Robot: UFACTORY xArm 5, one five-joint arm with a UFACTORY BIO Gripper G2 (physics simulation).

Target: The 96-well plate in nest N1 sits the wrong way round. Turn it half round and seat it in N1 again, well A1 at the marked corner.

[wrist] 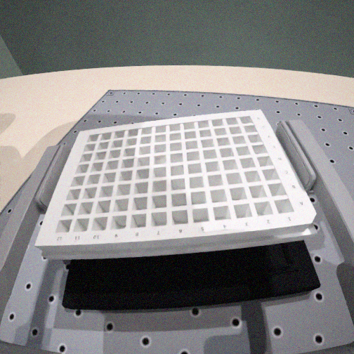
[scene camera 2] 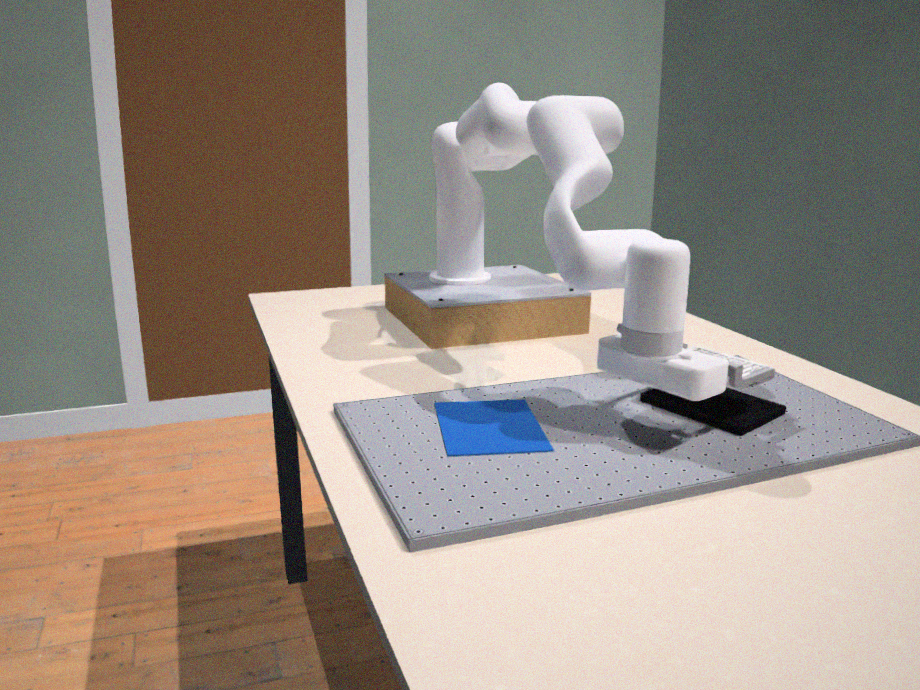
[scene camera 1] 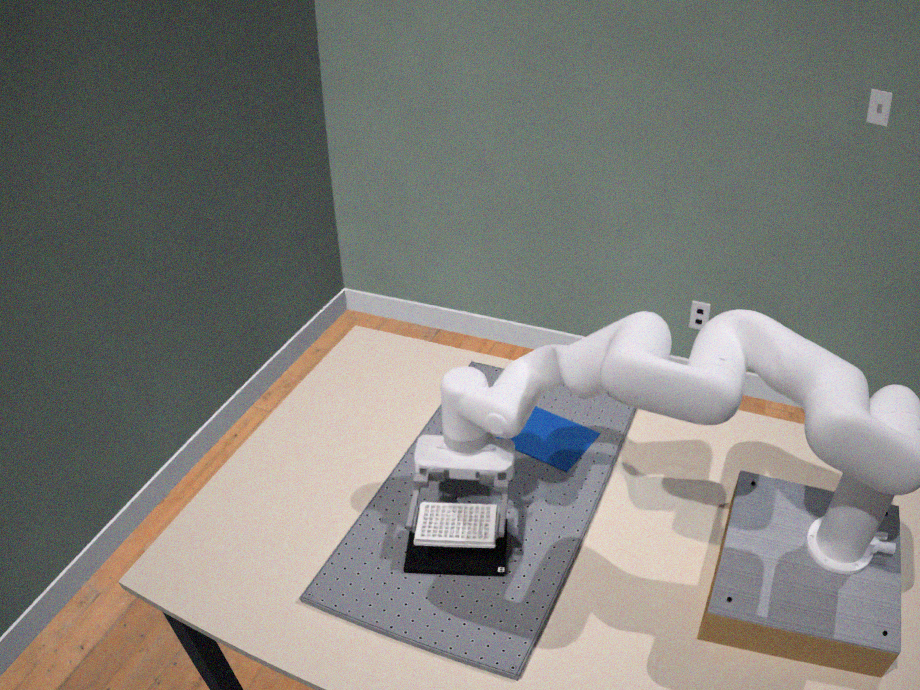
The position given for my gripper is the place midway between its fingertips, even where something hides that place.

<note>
I see my gripper [scene camera 2: 725,360], a white 96-well plate [scene camera 1: 439,524], a black nest N1 [scene camera 2: 732,403] and a flat blue rectangle [scene camera 1: 547,437].
The white 96-well plate also shows in the wrist view [wrist: 208,182]. My gripper is seen too in the wrist view [wrist: 168,140] and in scene camera 1 [scene camera 1: 454,533]. The black nest N1 also shows in the wrist view [wrist: 202,278] and in scene camera 1 [scene camera 1: 440,560].
</note>
